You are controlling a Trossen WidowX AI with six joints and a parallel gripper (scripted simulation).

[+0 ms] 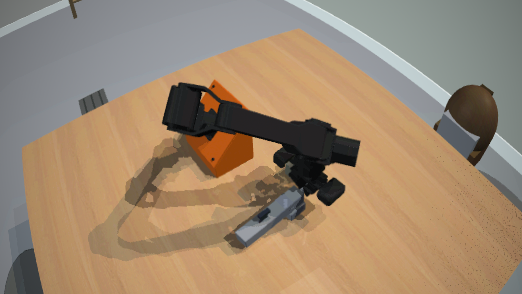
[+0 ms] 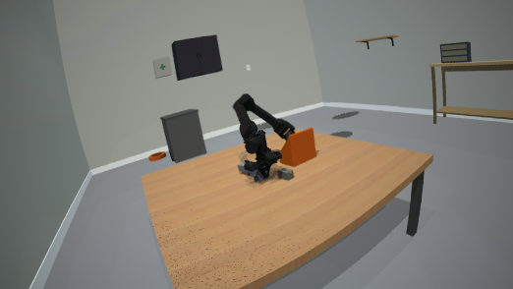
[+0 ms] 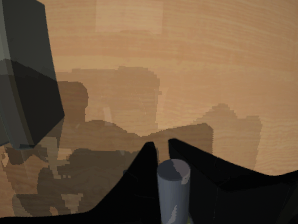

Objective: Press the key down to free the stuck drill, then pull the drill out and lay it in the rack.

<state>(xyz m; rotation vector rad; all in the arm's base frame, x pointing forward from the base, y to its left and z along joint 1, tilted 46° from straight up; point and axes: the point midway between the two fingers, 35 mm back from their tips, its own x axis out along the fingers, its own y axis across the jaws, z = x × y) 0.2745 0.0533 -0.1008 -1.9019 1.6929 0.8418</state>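
Now: gripper tip 1 cm short of the drill, 5 cm to the left of it and 3 cm below it. The rest, counted from my gripper tip: grey block 2 cm ahead, 11 cm to the right, 2 cm above; dark key 2 cm ahead, 14 cm to the right, 3 cm above; grey rack 8 cm behind, 4 cm to the left.
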